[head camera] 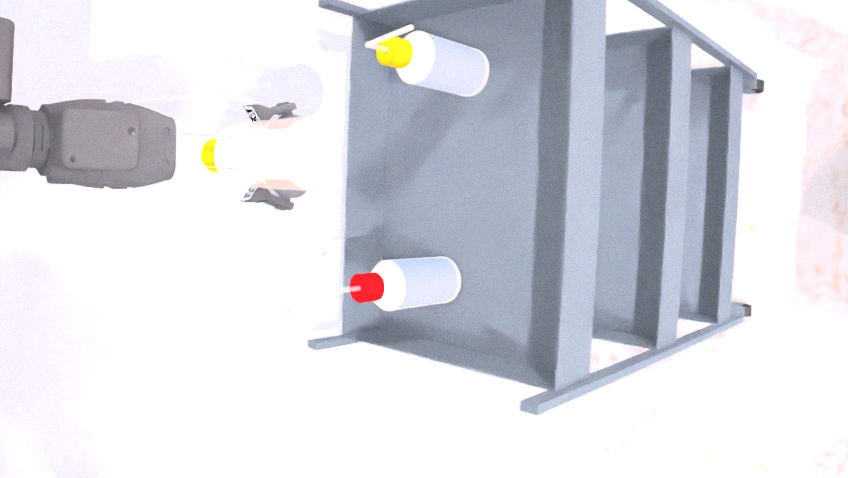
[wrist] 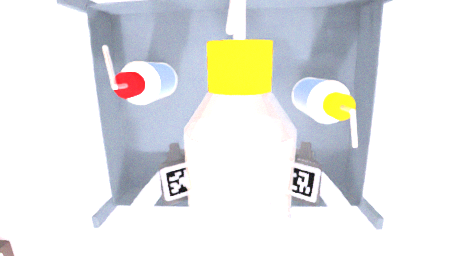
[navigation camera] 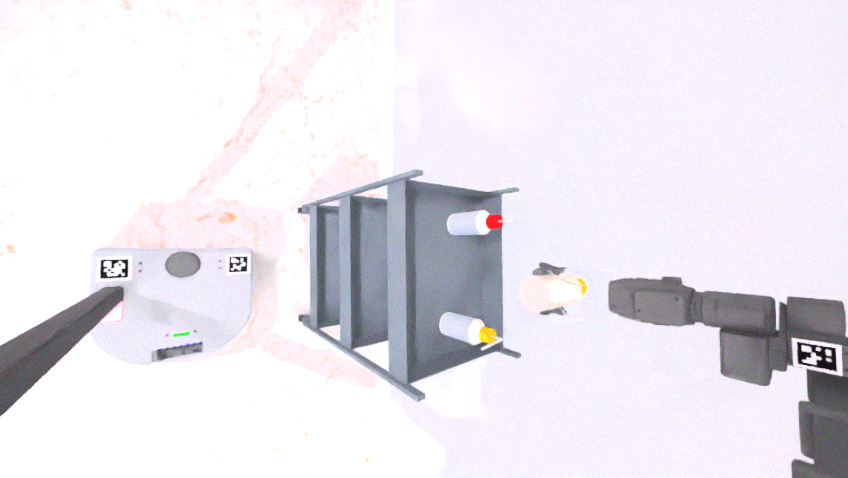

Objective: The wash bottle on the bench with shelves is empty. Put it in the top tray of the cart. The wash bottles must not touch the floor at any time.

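Where they show: gripper, fingertip midpoint: (head camera: 304, 157) (navigation camera: 533, 287); robot's base, link origin: (navigation camera: 182, 263).
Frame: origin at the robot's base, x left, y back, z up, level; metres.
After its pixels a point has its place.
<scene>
My gripper (head camera: 276, 154) @(x -0.525, y 0.022, z 0.920 m) (navigation camera: 552, 289) (wrist: 239, 147) @(x -0.525, y 0.022, z 0.920 m) is shut on a large white wash bottle (head camera: 261, 145) @(x -0.482, y 0.027, z 0.996 m) (navigation camera: 558, 293) @(x -0.474, y 0.019, z 0.996 m) (wrist: 240, 125) with a yellow cap. The bottle is upright. In the head and navigation views it shows past the edge of the grey cart's top tray (head camera: 463, 195) @(x -0.539, y -0.006, z 0.663 m) (navigation camera: 445, 273) @(x -0.531, y 0.015, z 0.663 m) (wrist: 142, 135), between the two bottles in the tray sideways; its height above the tray is unclear. A yellow-capped bottle (head camera: 448, 64) @(x -0.510, y 0.140, z 0.739 m) (navigation camera: 458, 325) @(x -0.512, y 0.134, z 0.730 m) (wrist: 320, 100) and a red-capped bottle (head camera: 424, 283) @(x -0.536, y -0.111, z 0.732 m) (navigation camera: 467, 223) @(x -0.536, y -0.113, z 0.737 m) (wrist: 152, 82) stand in that tray. Glare blurs the held bottle's body and lower end.
The cart's raised tray rim (head camera: 578, 195) @(x -0.355, y 0.000, z 0.708 m) (navigation camera: 399, 273) @(x -0.354, y 0.002, z 0.708 m) faces my base (navigation camera: 172, 308) @(x 0.020, y 0.116, z 0.160 m). Lower shelves (head camera: 623, 190) @(x -0.449, y 0.014, z 0.398 m) (navigation camera: 368, 273) @(x -0.448, y 0.031, z 0.398 m) are below it. Corner posts (head camera: 537, 405) @(x -0.342, y -0.198, z 0.780 m) (navigation camera: 418, 394) @(x -0.355, y 0.232, z 0.774 m) stick up past the rim. The bench does not show clearly in the bright glare.
</scene>
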